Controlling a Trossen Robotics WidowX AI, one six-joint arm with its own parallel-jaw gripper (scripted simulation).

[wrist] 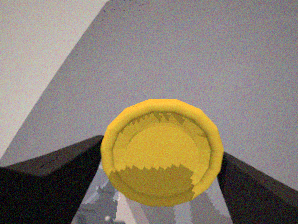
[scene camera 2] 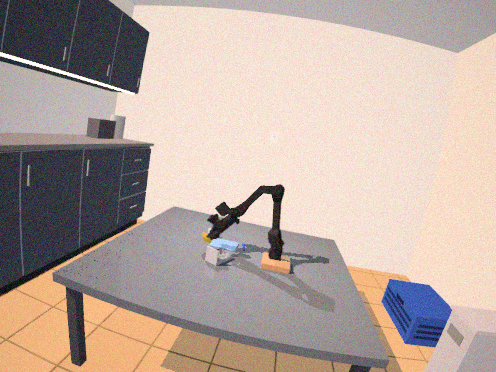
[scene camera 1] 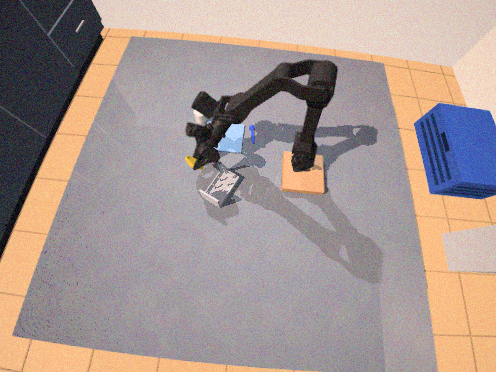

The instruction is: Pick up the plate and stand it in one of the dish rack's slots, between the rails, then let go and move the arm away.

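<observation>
Gripper [scene camera 1: 193, 164], [wrist: 160, 150], holding yellow plate [wrist: 161, 152]. Dish rack [scene camera 1: 219, 189] also visible.
</observation>
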